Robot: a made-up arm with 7 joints. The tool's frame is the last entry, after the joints.
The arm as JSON. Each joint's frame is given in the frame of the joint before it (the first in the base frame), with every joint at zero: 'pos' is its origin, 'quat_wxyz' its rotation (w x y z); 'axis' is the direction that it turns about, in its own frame. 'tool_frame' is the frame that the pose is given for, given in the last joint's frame.
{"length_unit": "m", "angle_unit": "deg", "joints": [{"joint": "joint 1", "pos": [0.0, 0.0, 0.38], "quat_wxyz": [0.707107, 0.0, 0.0, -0.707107], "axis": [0.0, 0.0, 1.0]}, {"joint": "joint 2", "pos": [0.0, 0.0, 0.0], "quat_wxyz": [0.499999, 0.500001, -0.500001, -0.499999], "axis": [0.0, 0.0, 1.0]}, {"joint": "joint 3", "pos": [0.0, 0.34, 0.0], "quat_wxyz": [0.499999, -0.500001, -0.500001, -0.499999], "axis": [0.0, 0.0, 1.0]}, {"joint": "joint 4", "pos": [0.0, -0.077, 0.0], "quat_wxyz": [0.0, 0.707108, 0.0, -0.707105], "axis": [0.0, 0.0, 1.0]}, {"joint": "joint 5", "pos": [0.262, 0.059, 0.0], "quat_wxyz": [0.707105, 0.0, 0.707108, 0.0], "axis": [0.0, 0.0, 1.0]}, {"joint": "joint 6", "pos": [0.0, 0.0, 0.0], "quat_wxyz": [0.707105, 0.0, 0.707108, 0.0], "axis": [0.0, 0.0, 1.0]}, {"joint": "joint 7", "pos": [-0.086, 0.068, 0.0], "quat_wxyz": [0.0, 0.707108, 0.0, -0.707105], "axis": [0.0, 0.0, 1.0]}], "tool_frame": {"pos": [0.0, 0.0, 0.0], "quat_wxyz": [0.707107, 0.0, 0.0, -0.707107]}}
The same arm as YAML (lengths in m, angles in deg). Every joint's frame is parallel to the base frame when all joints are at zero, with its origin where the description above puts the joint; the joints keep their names.
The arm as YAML. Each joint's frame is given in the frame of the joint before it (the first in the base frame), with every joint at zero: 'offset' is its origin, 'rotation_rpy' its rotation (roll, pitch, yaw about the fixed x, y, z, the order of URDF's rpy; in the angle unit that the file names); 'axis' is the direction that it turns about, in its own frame. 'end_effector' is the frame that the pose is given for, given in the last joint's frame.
length_unit: m
angle_unit: deg
chain:
  - id: joint 1
    offset: [0.0, 0.0, 0.38]
    rotation_rpy: [0.0, 0.0, 0.0]
    axis: [0.0, 0.0, 1.0]
  - id: joint 2
    offset: [0.0, 0.0, 0.0]
    rotation_rpy: [0.0, 0.0, 0.0]
    axis: [0.0, 1.0, 0.0]
  - id: joint 3
    offset: [0.0, 0.0, 0.34]
    rotation_rpy: [0.0, 0.0, 0.0]
    axis: [0.0, 0.0, 1.0]
  - id: joint 4
    offset: [0.077, 0.0, 0.0]
    rotation_rpy: [0.0, 0.0, 0.0]
    axis: [0.0, -1.0, 0.0]
  - id: joint 5
    offset: [0.059, 0.0, -0.262]
    rotation_rpy: [0.0, 0.0, 0.0]
    axis: [0.0, 0.0, -1.0]
  - id: joint 6
    offset: [0.0, 0.0, 0.0]
    rotation_rpy: [0.0, 0.0, 0.0]
    axis: [0.0, 1.0, 0.0]
  - id: joint 7
    offset: [0.068, 0.0, -0.086]
    rotation_rpy: [0.0, 0.0, 0.0]
    axis: [0.0, 0.0, -1.0]
end_effector:
  offset: [0.0, 0.0, 0.0]
  rotation_rpy: [-180.0, 0.0, 0.0]

